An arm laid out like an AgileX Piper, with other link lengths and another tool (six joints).
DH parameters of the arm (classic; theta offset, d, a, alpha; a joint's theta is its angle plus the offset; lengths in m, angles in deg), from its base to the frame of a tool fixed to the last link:
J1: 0 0.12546 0 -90
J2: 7.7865 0 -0.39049 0
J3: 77.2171 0 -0.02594 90
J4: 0 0.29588 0 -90
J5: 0 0 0 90
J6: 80 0.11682 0.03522 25.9
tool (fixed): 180 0.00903 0 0
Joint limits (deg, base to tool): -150..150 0..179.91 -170..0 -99.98..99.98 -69.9..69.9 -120..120
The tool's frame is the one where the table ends.
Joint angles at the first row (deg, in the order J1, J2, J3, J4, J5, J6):
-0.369, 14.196, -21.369, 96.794, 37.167, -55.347
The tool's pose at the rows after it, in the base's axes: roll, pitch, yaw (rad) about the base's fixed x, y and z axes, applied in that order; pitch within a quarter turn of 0, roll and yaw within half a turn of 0; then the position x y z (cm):
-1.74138, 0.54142, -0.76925, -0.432, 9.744, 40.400
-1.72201, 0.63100, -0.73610, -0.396, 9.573, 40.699
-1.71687, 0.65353, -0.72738, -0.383, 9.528, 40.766
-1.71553, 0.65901, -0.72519, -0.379, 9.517, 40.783
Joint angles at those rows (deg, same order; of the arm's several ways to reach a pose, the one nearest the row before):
-0.372, 14.196, -21.368, 96.795, 36.856, -45.954
-0.370, 14.198, -21.369, 96.916, 36.854, -40.682
-0.370, 14.196, -21.368, 96.905, 36.854, -39.321
-0.371, 14.197, -21.368, 96.907, 36.855, -38.994

